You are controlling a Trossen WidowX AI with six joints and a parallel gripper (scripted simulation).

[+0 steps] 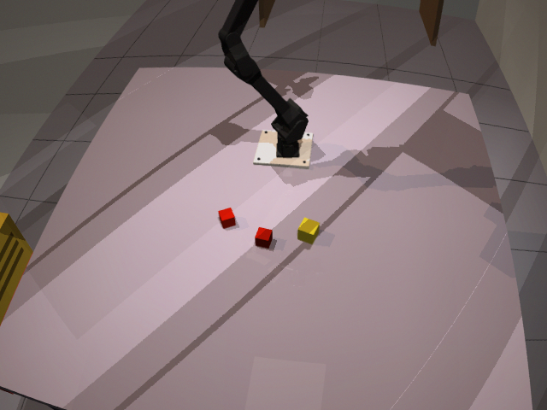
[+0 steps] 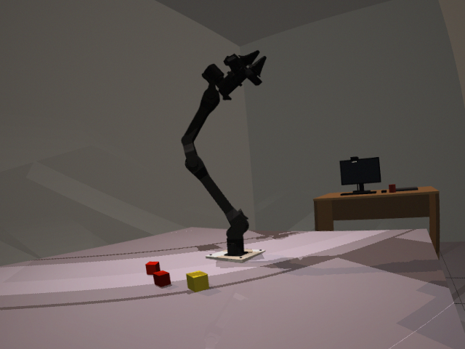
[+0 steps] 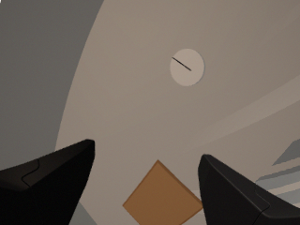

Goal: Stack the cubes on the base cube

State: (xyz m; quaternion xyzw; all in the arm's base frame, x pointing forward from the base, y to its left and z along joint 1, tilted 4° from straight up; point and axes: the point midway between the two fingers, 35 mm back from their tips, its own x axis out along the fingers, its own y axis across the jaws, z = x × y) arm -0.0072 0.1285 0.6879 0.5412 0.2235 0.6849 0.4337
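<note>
The yellow base cube lies 70 cm below my gripper tip, 35 cm ahead of it and 10 cm to the right of it.
</note>
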